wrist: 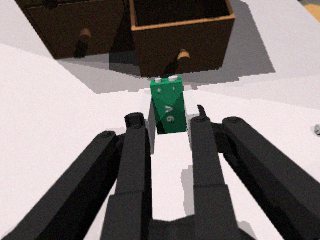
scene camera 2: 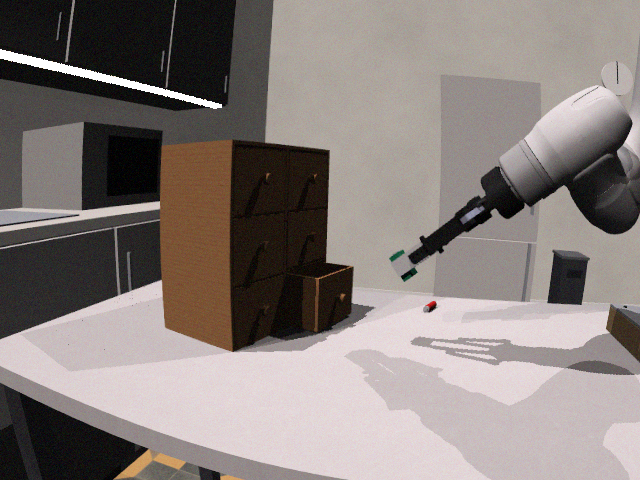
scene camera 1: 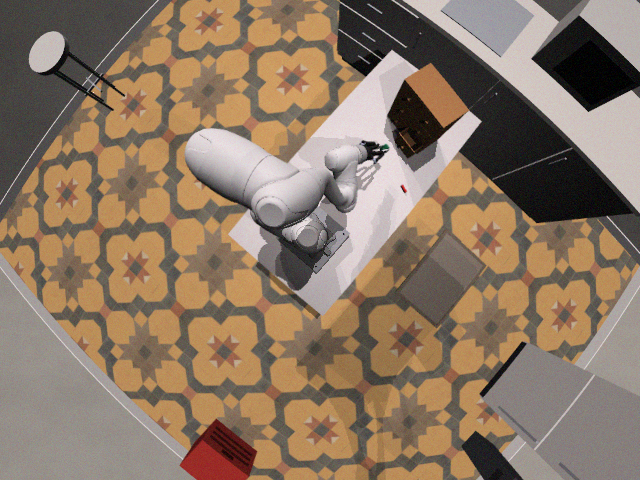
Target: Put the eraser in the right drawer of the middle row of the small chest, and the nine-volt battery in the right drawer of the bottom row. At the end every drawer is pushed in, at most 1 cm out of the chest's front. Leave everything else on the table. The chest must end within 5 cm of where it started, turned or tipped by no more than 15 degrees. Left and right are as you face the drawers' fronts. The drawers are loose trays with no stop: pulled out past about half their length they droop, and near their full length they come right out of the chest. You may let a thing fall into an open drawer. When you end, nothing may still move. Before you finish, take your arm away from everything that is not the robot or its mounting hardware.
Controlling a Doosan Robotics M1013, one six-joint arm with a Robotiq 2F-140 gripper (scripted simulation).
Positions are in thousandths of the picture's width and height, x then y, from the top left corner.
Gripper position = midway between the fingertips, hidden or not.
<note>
I see my gripper (scene camera 2: 624,557) and a green nine-volt battery (wrist: 523,394).
My gripper shows as well in the wrist view (wrist: 527,423).
</note>
